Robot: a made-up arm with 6 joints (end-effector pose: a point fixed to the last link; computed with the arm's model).
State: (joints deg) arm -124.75 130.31 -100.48 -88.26 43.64 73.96
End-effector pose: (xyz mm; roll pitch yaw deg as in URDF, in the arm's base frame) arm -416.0 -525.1 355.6 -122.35 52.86 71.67
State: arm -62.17 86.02 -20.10 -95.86 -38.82 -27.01
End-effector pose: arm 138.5 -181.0 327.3 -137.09 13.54 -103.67
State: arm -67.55 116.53 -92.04 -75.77 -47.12 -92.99
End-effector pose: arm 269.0 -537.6 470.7 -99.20 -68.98 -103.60
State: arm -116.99 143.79 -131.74 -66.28 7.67 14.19
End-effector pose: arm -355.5 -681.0 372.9 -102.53 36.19 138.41
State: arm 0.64 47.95 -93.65 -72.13 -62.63 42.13
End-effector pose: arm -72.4 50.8 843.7 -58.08 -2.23 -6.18
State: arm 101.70 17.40 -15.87 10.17 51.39 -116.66
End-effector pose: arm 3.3 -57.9 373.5 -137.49 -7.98 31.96
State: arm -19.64 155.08 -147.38 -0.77 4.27 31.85
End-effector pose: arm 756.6 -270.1 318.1 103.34 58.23 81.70
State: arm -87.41 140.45 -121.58 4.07 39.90 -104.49
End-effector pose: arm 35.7 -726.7 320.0 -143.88 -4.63 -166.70
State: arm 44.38 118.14 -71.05 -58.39 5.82 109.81
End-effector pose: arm 401.4 385.1 313.4 143.95 29.11 161.13
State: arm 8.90 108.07 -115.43 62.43 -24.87 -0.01
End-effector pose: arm 543.6 62.3 702.5 66.07 18.69 66.99
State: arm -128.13 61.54 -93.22 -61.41 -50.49 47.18
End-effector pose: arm -24.8 -98.5 851.3 -43.32 21.68 -129.90
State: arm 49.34 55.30 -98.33 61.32 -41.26 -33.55
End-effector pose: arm 27.4 -22.1 879.3 39.12 6.71 65.98
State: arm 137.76 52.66 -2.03 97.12 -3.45 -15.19
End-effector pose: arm -40.3 41.1 324.8 136.55 8.04 -128.77
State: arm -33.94 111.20 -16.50 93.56 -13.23 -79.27
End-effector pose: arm 196.6 -148.8 203.8 -167.06 2.72 132.05
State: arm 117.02 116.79 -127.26 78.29 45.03 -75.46
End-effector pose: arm -307.1 508.4 663.7 -57.81 84.61 103.01
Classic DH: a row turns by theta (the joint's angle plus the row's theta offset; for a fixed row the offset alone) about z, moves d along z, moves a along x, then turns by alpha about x. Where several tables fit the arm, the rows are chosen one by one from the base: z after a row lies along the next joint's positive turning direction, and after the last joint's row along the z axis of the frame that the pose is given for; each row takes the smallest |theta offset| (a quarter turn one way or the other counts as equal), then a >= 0, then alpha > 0; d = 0 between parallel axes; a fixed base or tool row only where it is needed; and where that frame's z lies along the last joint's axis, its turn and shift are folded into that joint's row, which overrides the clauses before.
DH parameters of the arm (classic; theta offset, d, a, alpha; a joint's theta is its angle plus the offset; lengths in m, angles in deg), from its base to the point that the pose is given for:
joint 1: 0 0.181 0 -90
joint 2: 7.79 0 -0.4502 0
joint 3: 77.22 0 -0.027 90
joint 4: 0 0.3115 0 -90
joint 5: 0 0 0.0003 90
joint 6: 0 0.0612 0 0

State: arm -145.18 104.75 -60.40 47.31 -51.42 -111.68
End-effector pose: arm -414.7 -245.7 420.8 -89.16 12.96 89.93
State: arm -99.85 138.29 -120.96 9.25 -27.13 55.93
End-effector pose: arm -131.5 -731.1 407.0 74.16 23.91 -20.75
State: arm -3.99 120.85 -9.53 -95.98 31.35 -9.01
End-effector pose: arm 205.3 -46.3 175.2 157.23 -25.13 -69.29
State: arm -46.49 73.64 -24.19 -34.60 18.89 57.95
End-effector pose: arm 132.1 -155.7 375.0 175.72 31.21 104.67
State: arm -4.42 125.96 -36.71 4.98 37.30 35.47
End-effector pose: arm 336.4 -22.8 147.0 -160.79 -25.57 130.90
